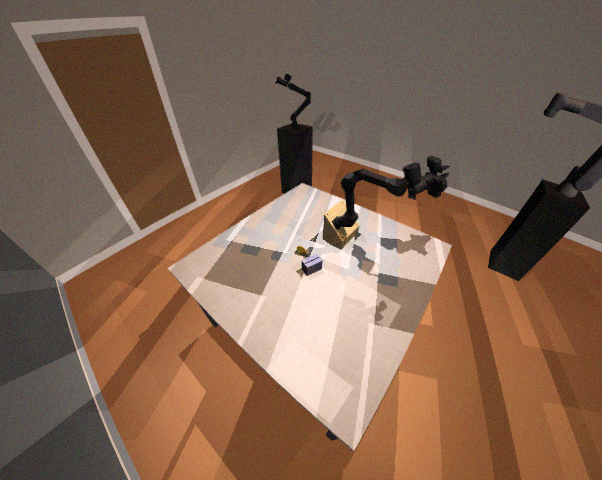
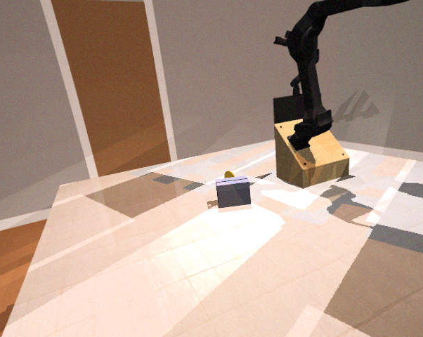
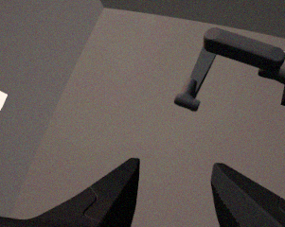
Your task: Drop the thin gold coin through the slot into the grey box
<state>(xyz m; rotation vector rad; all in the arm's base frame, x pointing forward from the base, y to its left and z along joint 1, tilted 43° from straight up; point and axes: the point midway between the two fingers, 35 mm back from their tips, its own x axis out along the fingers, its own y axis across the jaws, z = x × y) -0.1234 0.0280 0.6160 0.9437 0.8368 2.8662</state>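
Right now my gripper tip is 560 mm to the left of the gold coin, 560 mm above it and 370 mm short of it.
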